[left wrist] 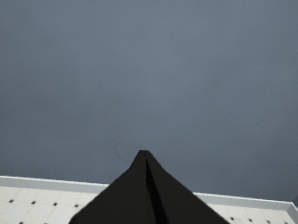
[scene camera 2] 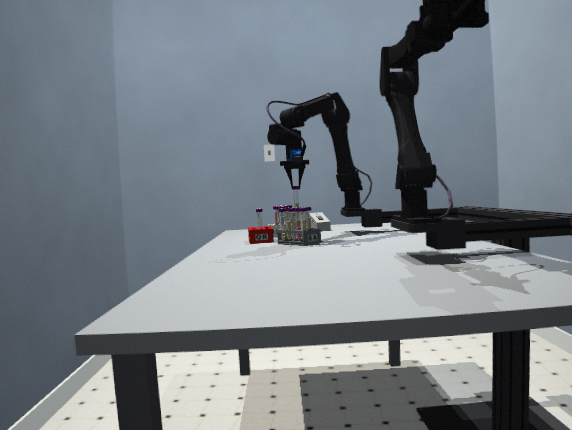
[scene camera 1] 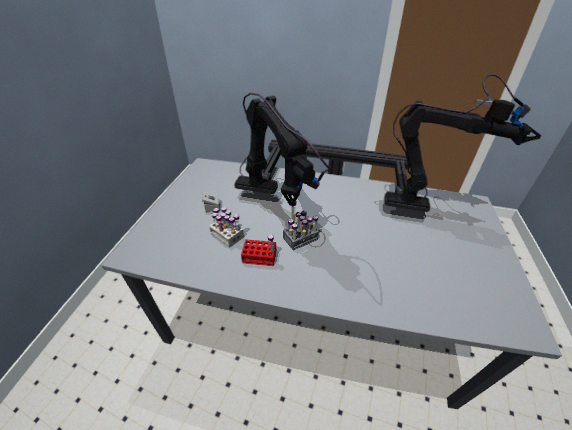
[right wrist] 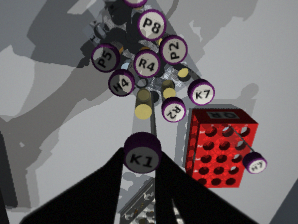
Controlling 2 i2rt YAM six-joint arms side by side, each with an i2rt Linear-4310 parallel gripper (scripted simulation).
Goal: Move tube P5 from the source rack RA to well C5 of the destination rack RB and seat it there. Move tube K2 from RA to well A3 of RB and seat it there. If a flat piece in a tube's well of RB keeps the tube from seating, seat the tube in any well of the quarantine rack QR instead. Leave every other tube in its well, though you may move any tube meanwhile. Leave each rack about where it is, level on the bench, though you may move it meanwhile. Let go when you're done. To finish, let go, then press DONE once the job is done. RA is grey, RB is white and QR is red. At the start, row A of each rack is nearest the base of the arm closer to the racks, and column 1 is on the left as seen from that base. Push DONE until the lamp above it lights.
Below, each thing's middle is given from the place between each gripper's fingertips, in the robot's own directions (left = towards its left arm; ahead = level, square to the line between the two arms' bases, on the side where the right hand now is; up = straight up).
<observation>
My right hand is 13 cm short of the red rack QR (scene camera 1: 247,250), 11 cm to the left of it and 17 cm above it.
Right now my left hand is 360 mm short of the red rack QR, 1030 mm to the left of it and 460 mm above it.
</observation>
